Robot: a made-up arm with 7 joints.
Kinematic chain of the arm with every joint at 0, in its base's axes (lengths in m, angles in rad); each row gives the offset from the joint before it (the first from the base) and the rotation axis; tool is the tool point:
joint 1: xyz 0 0 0.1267 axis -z
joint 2: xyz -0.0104 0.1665 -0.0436 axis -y
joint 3: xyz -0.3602 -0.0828 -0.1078 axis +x
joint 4: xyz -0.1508 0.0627 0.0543 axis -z
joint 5: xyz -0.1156 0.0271 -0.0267 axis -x
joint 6: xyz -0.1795 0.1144 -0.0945 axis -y
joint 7: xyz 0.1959 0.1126 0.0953 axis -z
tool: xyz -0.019 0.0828 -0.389
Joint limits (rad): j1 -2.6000..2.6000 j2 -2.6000..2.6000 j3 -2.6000..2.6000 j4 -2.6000..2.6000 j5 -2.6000..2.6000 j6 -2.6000..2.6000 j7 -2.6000..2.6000
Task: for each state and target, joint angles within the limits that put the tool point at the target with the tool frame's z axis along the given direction. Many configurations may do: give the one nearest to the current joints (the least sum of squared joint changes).
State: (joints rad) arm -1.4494 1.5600 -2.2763 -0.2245 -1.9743 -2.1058 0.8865
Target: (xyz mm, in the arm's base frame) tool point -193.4 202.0 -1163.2 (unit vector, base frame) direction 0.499 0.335 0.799
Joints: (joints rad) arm -1.1461 1.2550 -2.6000 -0.3116 -1.9782 -1.6726 0.7260
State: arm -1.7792 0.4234 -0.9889 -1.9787 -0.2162 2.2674 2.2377
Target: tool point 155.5 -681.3 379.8 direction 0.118 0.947 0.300
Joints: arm -2.0866 -0.0450 -1.4766 -2.1596 0.6535 2.3112 2.1669
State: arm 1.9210 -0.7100 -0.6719 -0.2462 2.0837 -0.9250 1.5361
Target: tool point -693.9 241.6 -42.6 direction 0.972 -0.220 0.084
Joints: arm 1.2446 0.0032 0.0549 -1.0747 2.1785 -1.6331 1.4704
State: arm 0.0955 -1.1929 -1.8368 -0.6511 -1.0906 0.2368 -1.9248
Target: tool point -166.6 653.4 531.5 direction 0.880 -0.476 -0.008
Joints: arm 1.0712 -1.0258 -2.1771 -1.3520 -1.5059 0.8929 -2.0510
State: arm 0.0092 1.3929 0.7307 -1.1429 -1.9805 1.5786 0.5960
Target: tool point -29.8 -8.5 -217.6 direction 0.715 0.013 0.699
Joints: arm -0.3248 1.9086 1.1968 -1.9184 -2.4257 1.4127 0.6758
